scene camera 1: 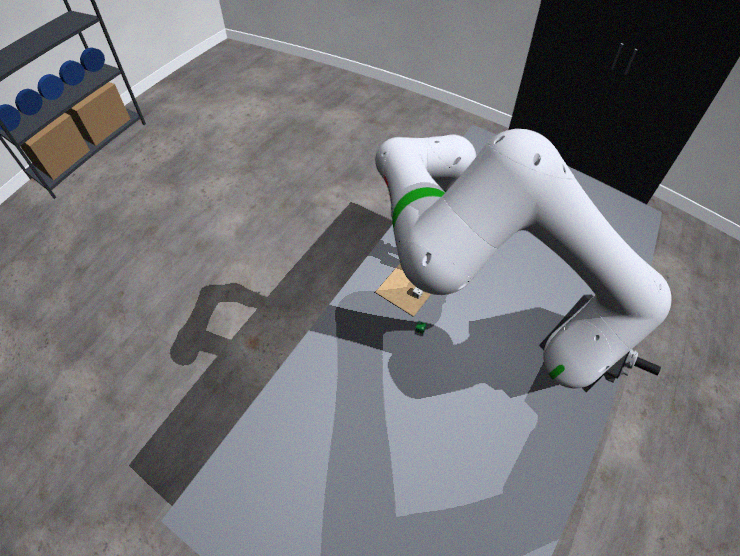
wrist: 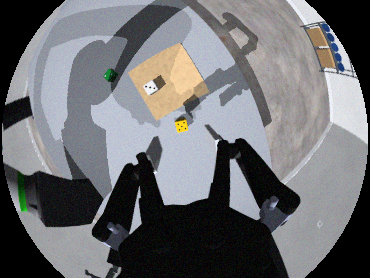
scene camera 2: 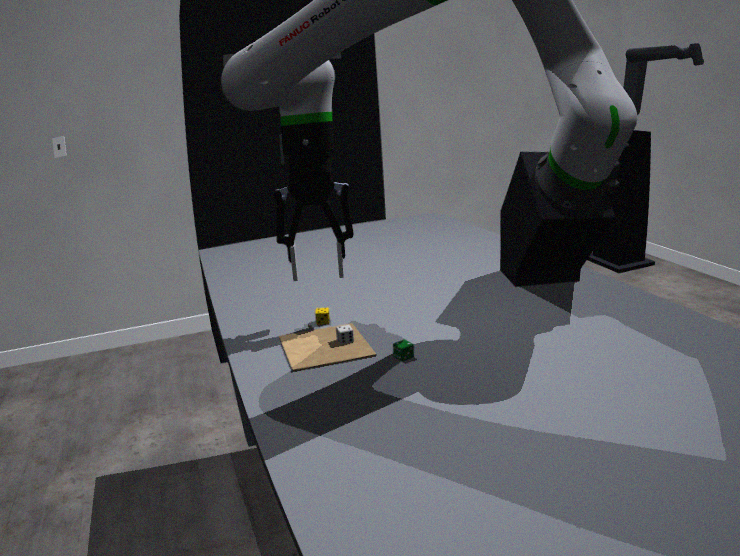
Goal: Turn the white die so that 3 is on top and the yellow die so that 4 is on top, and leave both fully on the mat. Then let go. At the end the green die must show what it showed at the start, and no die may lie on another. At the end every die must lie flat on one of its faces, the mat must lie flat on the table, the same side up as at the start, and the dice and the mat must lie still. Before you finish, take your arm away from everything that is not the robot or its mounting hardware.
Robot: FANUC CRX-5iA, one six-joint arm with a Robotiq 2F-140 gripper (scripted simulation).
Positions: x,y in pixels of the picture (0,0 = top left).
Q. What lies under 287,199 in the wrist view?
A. My gripper.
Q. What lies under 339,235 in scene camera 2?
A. My gripper.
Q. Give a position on a tan mat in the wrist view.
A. At 179,81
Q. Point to a tan mat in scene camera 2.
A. At 305,350
